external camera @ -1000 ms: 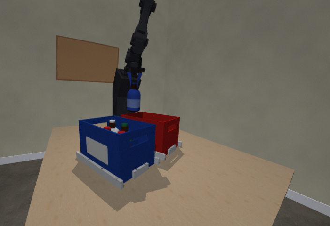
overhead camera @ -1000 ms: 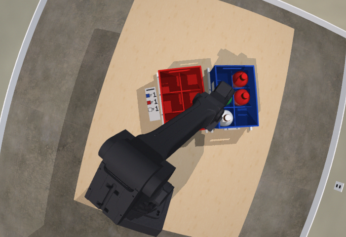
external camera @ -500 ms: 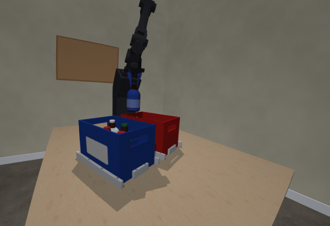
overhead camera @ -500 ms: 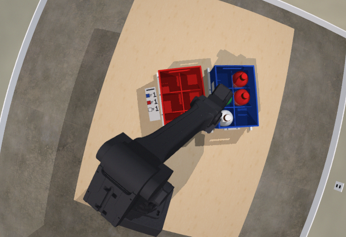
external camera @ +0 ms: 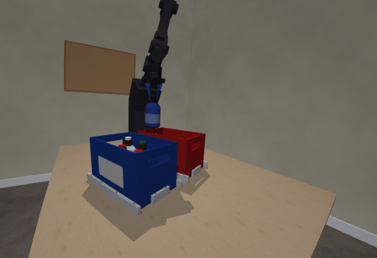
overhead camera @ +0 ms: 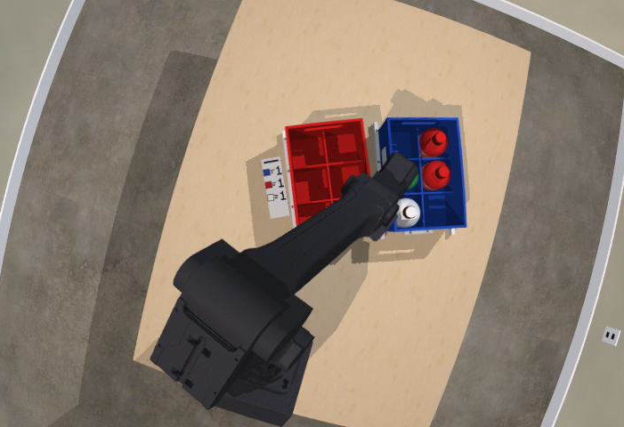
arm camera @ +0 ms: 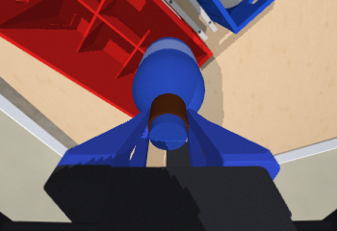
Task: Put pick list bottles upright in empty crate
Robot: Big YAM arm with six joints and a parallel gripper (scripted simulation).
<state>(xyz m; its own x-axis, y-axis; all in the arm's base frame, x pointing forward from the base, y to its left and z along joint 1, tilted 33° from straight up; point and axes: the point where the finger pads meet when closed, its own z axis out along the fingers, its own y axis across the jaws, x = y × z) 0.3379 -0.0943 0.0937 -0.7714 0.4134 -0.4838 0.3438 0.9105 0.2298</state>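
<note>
Now: hand 6 cm above the blue-label bottle. Round my hand: red crate: 25 cm below, 8 cm to the left, 6 cm ahead; green-label bottle: 25 cm below, 14 cm ahead, 10 cm to the right; white-label bottle: 25 cm below, 13 cm to the right, 5 cm ahead.
</note>
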